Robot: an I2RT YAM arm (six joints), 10 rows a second.
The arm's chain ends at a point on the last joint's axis. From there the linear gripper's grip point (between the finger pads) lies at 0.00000 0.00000 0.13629 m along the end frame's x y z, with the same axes.
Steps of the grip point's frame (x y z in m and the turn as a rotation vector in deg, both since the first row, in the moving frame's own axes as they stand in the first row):
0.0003, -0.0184, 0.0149, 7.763, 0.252, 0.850
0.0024, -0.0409, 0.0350, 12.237, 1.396, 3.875
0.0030, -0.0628, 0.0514, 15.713, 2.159, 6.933
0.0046, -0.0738, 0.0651, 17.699, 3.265, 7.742
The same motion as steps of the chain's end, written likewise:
-0.0004, 0.0000, 0.0162, 7.763, 0.252, 0.850
-0.0019, -0.0121, 0.0381, 12.237, 1.396, 3.875
-0.0043, -0.0263, 0.0566, 15.713, 2.159, 6.933
-0.0058, -0.0330, 0.0718, 17.699, 3.265, 7.742

